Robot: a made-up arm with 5 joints.
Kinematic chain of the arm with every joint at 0, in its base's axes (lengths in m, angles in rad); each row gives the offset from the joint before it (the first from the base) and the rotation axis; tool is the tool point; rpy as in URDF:
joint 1: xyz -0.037 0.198 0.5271 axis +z
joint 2: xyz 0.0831 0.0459 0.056 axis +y
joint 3: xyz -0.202 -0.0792 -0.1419 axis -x
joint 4: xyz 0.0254 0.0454 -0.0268 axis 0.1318 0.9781 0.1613
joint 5: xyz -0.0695 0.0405 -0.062 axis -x
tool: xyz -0.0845 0.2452 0.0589 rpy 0 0 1.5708
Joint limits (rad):
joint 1: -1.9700..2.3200
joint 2: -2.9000..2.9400
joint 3: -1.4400..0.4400
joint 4: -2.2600..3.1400
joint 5: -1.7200..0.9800
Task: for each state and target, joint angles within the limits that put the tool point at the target. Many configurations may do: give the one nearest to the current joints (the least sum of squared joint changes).
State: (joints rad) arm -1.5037 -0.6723 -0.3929 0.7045 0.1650
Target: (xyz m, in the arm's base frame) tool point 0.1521 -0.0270 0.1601
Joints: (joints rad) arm -1.9700 -1.4883 -0.1941 0.7662 0.6278
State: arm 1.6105 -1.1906 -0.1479 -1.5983 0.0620
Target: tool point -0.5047 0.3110 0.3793
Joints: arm 2.2719 -1.3511 0.0619 -1.3370 0.0240
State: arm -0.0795 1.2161 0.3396 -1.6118 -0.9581
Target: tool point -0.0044 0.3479 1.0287
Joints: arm -0.3266 1.9664 0.0752 -1.2281 -1.0979
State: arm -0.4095 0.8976 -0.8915 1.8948 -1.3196
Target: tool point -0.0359 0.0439 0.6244
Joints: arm -0.5998 0.8404 -0.9407 1.3931 -1.1650
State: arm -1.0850 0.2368 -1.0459 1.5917 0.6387
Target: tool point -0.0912 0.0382 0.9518
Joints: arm -0.8893 1.1083 -1.1998 1.6784 0.6336
